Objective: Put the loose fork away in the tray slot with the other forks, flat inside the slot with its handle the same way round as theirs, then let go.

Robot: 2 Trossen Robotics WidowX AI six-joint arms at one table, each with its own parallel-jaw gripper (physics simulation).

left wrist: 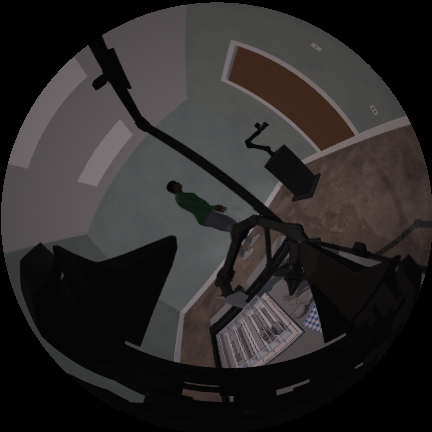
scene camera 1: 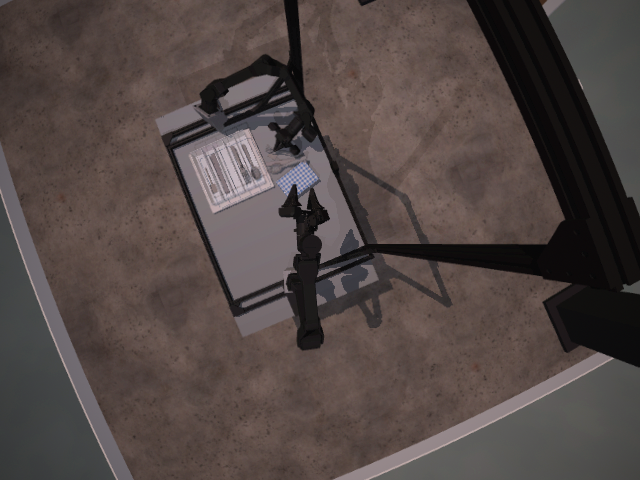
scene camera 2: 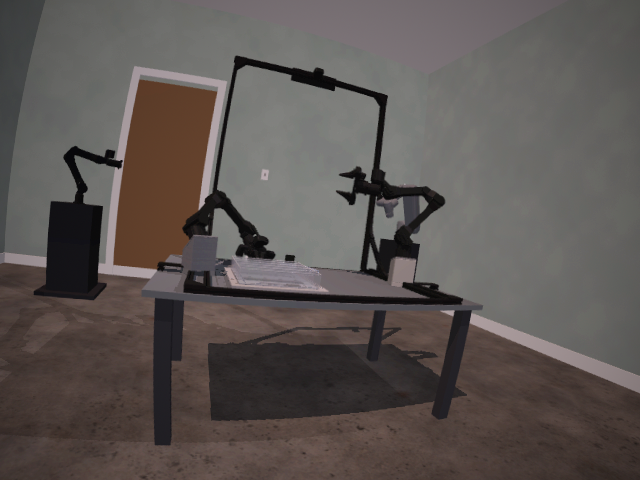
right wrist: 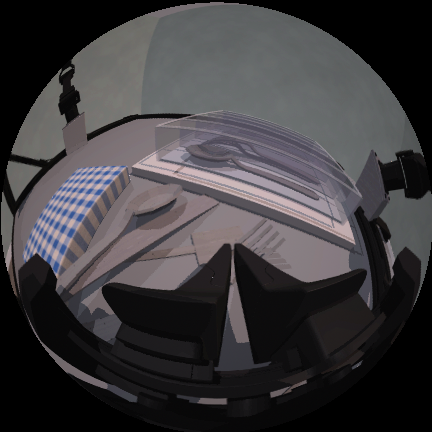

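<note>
The loose fork [right wrist: 272, 247] lies on the table beside the clear-walled tray [scene camera 1: 242, 198] [scene camera 2: 305, 289] [right wrist: 280, 216]. Its tines show beyond my right fingertips in the right wrist view; its neck and handle are hidden. My right gripper [scene camera 1: 275, 150] [scene camera 2: 255, 255] [right wrist: 231, 249] is low over the fork, its fingertips nearly together. Whether any of the fork is between them is hidden. The tray holds forks [scene camera 1: 241, 167] and other cutlery in lengthwise slots. My left gripper [scene camera 1: 302, 188] [scene camera 2: 338, 184] is wide open and empty, high above the table near the cloth.
A loose spoon [right wrist: 155, 200] lies beside a flat wooden utensil between the blue checked cloth [scene camera 1: 298, 178] [right wrist: 75, 210] and the tray. A flat-headed utensil [right wrist: 210, 240] lies beside the fork. The tray's transparent walls stand up close to the right gripper. A black frame runs around the table's edge.
</note>
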